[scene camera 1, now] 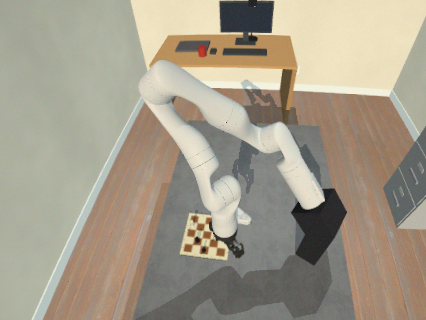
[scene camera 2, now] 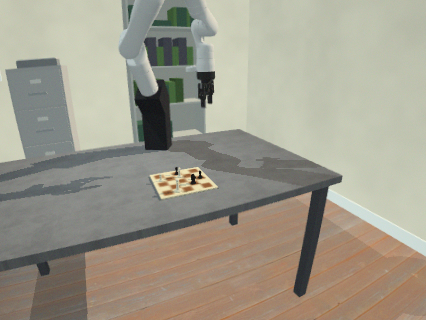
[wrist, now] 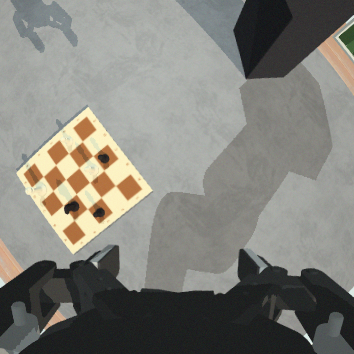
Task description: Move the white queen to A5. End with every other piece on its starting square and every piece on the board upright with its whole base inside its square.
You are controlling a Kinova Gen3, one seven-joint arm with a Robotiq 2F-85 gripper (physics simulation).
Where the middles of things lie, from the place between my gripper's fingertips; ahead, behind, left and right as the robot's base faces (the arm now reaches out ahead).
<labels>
I see my gripper 90 mm short of the chessboard (scene camera 1: 215, 249), 180 mm to the left of it and 270 mm above it.
</labels>
